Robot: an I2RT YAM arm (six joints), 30 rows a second.
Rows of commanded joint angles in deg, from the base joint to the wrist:
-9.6 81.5 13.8 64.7 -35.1 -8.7
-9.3 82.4 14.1 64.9 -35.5 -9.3
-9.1 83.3 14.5 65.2 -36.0 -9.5
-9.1 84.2 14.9 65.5 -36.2 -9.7
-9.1 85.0 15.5 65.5 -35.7 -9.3
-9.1 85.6 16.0 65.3 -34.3 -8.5
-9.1 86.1 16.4 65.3 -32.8 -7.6
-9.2 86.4 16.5 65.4 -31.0 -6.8
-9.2 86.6 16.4 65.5 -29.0 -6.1
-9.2 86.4 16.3 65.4 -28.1 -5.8
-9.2 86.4 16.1 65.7 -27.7 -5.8
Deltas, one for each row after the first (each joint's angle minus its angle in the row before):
0.3 0.9 0.3 0.2 -0.4 -0.6
0.2 0.9 0.4 0.3 -0.5 -0.2
0.0 0.9 0.4 0.3 -0.2 -0.2
0.0 0.8 0.6 0.0 0.5 0.4
0.0 0.6 0.5 -0.2 1.4 0.8
0.0 0.5 0.4 0.0 1.5 0.9
-0.1 0.3 0.1 0.1 1.8 0.8
0.0 0.2 -0.1 0.1 2.0 0.7
0.0 -0.2 -0.1 -0.1 0.9 0.3
0.0 0.0 -0.2 0.3 0.4 0.0

